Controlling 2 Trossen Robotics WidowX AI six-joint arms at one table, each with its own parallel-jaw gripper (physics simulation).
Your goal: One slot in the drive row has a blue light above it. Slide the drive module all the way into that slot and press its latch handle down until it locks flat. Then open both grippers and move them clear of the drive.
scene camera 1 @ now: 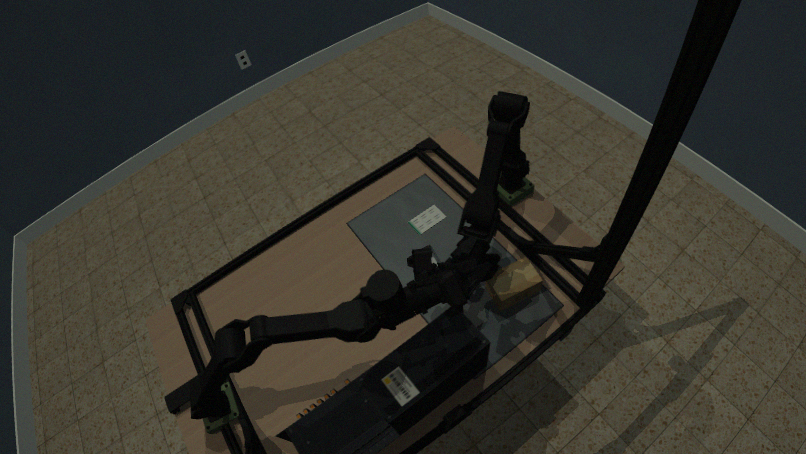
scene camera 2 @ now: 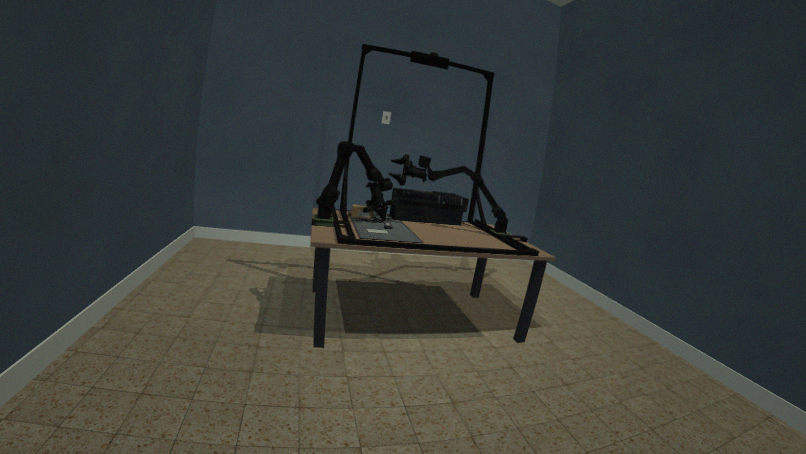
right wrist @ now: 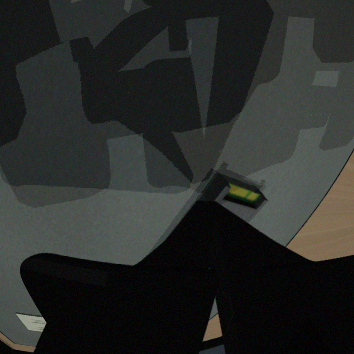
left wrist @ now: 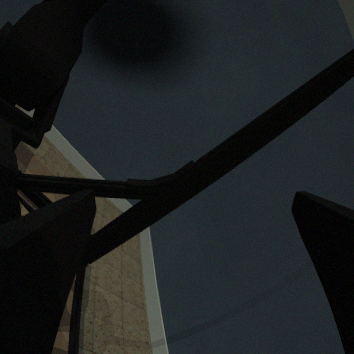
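Seen in the pictures: left gripper, fingertip midpoint: point(scene camera 1: 482, 262) point(scene camera 2: 389, 166) point(left wrist: 198, 201); right gripper, fingertip midpoint: point(scene camera 2: 384, 221) point(right wrist: 204, 209); left arm's base, origin of the base link: point(scene camera 1: 217, 406) point(scene camera 2: 500, 231); right arm's base, origin of the base link: point(scene camera 1: 511, 182) point(scene camera 2: 323, 217).
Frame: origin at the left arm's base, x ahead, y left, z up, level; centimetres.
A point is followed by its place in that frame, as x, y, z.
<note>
The drive module point(right wrist: 255, 214) {65.5, 1.7, -1.5} lies on the grey mat point(scene camera 1: 383, 217) {63.8, 30.3, -2.5} point(right wrist: 60, 225) {75.2, 5.1, -2.4}; its end with a yellow-green connector shows in the right wrist view and the rest is hidden behind my right fingers. My right gripper point(right wrist: 204, 209) {69.4, 1.6, -1.1} point(scene camera 2: 382, 216) {69.4, 1.6, -1.1} is shut with no module between its fingers; its tips are over the module, low above the mat. My left gripper point(left wrist: 198, 201) {68.9, -13.0, 27.8} point(scene camera 2: 393, 169) {68.9, -13.0, 27.8} is open and empty, raised above the mat end of the black drive chassis point(scene camera 1: 360, 414) point(scene camera 2: 428, 207) {42.5, -15.0, 6.7}. Orange handles point(scene camera 1: 324, 401) {29.2, -16.9, 14.9} show along one chassis edge. The slot and blue light do not show.
A yellow-brown box point(scene camera 1: 514, 286) {80.0, -11.7, 3.5} point(scene camera 2: 359, 211) {83.2, -6.0, 1.2} stands on the mat beside the grippers. A white card point(scene camera 1: 426, 218) {74.3, 22.5, -2.3} point(scene camera 2: 376, 231) {74.7, 22.9, -2.3} lies on the mat. The two arms overlap closely in scene camera 1. A black upright post point(scene camera 1: 665, 129) {92.8, -24.3, 57.5} point(left wrist: 215, 164) {92.8, -23.8, 29.5} rises at the table's edge.
</note>
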